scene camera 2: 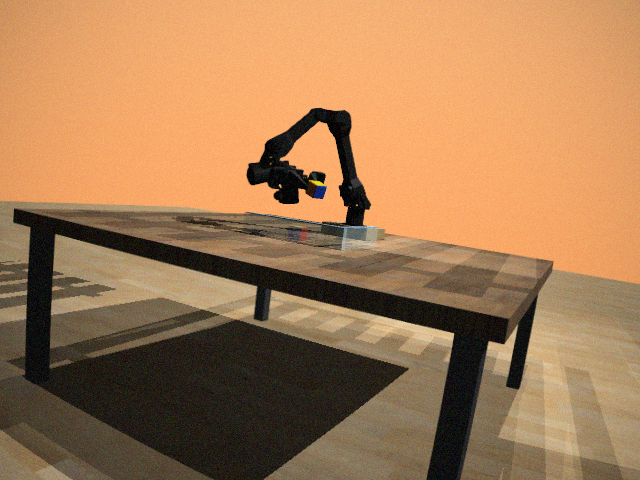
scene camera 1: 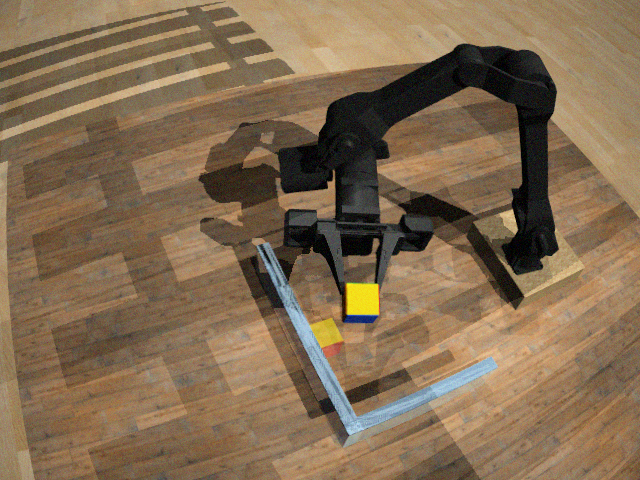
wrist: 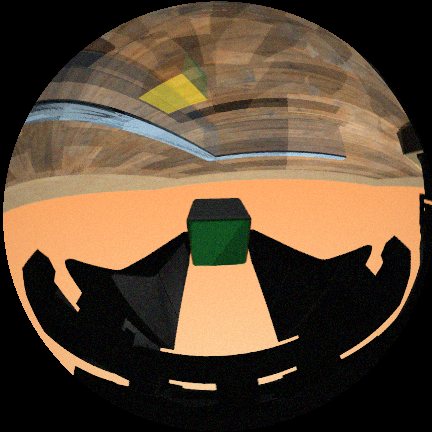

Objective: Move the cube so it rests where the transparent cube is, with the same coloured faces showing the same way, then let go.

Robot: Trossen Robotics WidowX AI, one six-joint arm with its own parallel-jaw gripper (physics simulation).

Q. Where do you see a cube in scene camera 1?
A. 360, 302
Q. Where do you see a cube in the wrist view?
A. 218, 229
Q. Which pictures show my gripper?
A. Scene camera 2, scene camera 1 and the wrist view: all of them.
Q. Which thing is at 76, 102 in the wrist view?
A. An L-shaped grey rail.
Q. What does my gripper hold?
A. A cube.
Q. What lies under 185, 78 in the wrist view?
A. A transparent cube.
